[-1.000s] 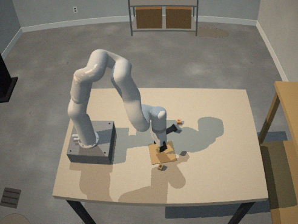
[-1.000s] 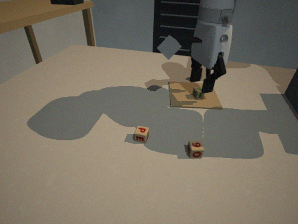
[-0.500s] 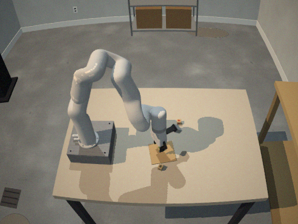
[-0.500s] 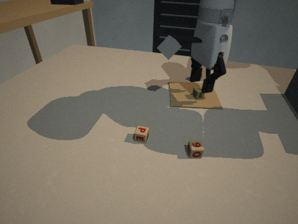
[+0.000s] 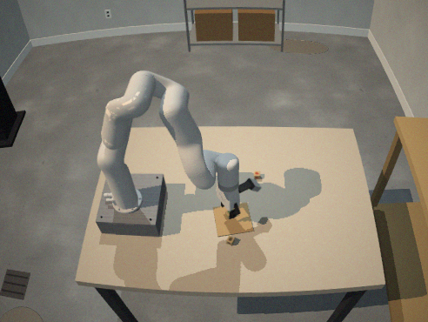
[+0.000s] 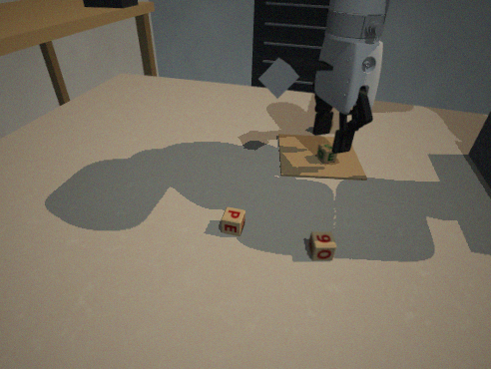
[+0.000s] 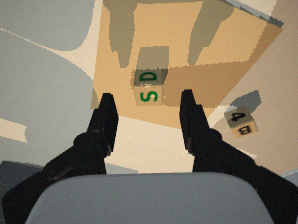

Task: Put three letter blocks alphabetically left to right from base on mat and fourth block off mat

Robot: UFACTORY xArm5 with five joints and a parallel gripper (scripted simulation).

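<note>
Right now my hand is 4 cm above the green-marked block. From my hand the other things lie so: tan mat 1 cm ahead, 2 cm to the right, 5 cm below; then red-marked block 2 cm ahead, 21 cm to the left, 4 cm below.
</note>
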